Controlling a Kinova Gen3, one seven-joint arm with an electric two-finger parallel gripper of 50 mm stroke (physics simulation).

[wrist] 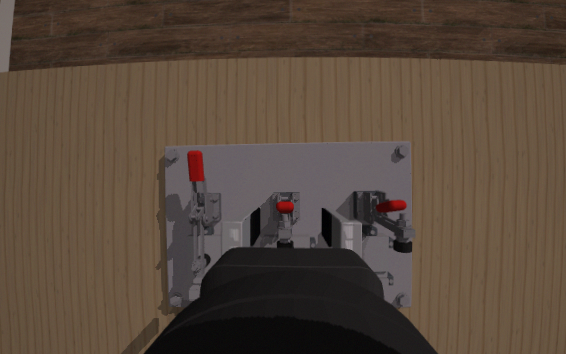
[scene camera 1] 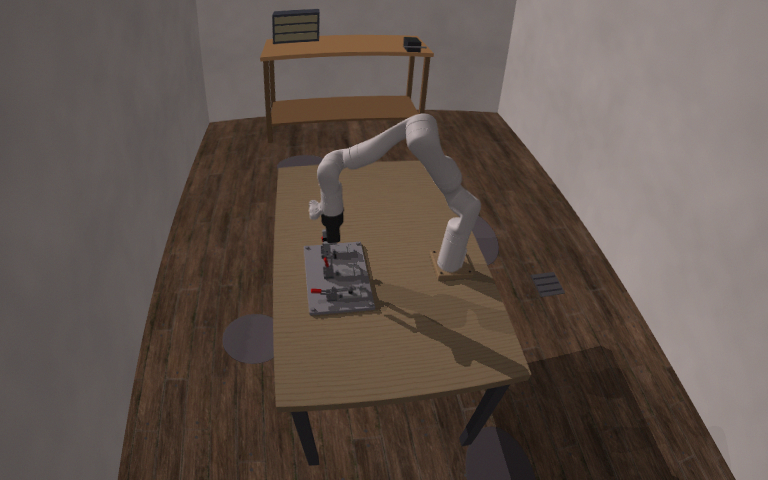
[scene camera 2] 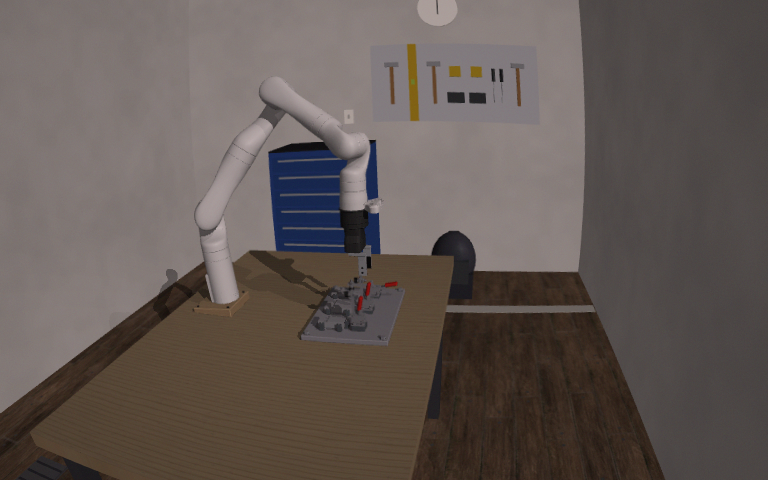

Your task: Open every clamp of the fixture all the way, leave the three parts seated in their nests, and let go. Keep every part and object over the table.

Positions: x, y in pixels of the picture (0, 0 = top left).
Scene:
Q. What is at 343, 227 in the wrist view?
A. My gripper.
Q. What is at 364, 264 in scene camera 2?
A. My gripper.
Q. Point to a red-handled toggle clamp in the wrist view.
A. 370, 206

